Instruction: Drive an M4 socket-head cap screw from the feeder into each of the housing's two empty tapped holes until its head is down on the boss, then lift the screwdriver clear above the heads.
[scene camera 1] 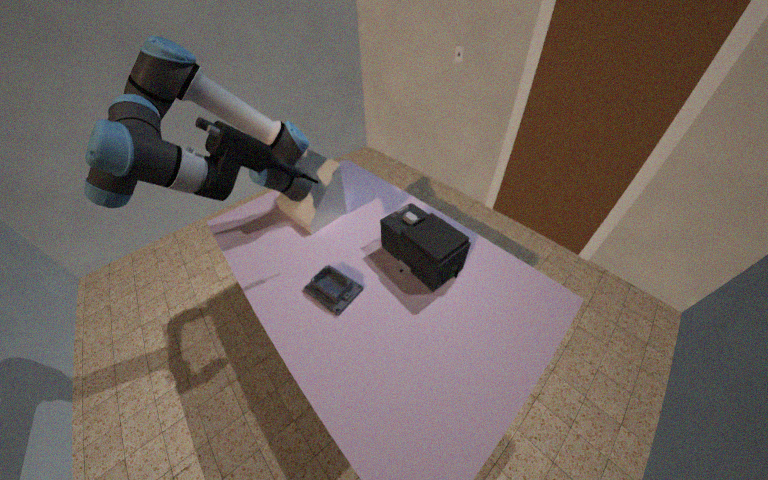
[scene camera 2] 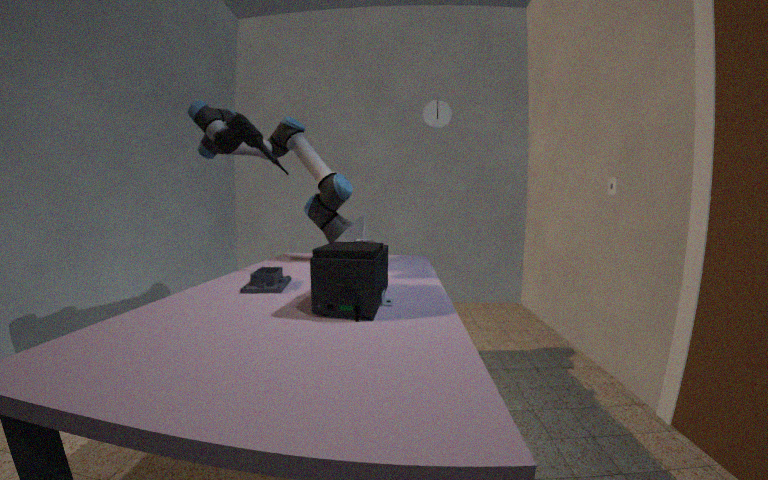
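Note:
The dark housing [scene camera 1: 347,295] [scene camera 2: 266,279] lies flat on the pinkish table, with a raised rectangular frame on its base. Its tapped holes and any screw heads are too small to make out. The black box-shaped screw feeder [scene camera 1: 424,249] [scene camera 2: 346,280] stands beside it, with a small light part on its top in scene camera 1. My screwdriver [scene camera 1: 317,181] [scene camera 2: 287,173] is high above the table, tilted, its thin bit pointing obliquely down. It is well apart from both the housing and the feeder. Whether a screw sits on the bit tip cannot be seen.
The table [scene camera 1: 430,367] [scene camera 2: 271,384] carries the housing, the feeder and the arm's base at its far end. The arm's bent links rise above that end. Walls and a brown door [scene camera 1: 600,113] [scene camera 2: 736,226] stand beyond the table's right side.

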